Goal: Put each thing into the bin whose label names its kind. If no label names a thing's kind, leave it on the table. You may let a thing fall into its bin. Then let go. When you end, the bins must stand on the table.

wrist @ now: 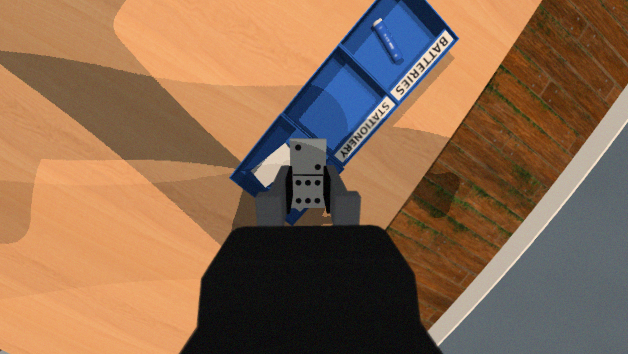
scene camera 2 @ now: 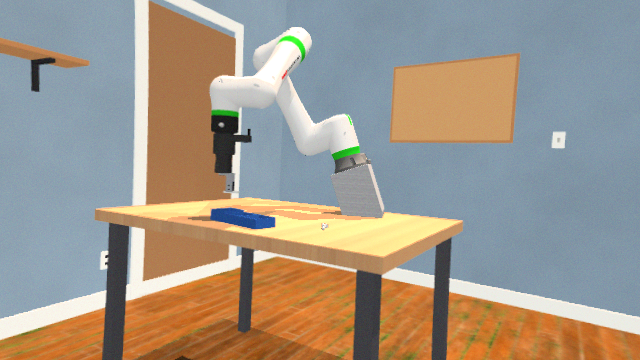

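Labels:
I find my gripper in both the wrist view and scene camera 2, and on my gripper (scene camera 2: 230, 177) and (wrist: 344, 186) are the same spot. A blue three-part bin tray is visible to me in scene camera 2 and the wrist view as well. On the tray (scene camera 2: 234, 216) is the same spot as (wrist: 380, 123).

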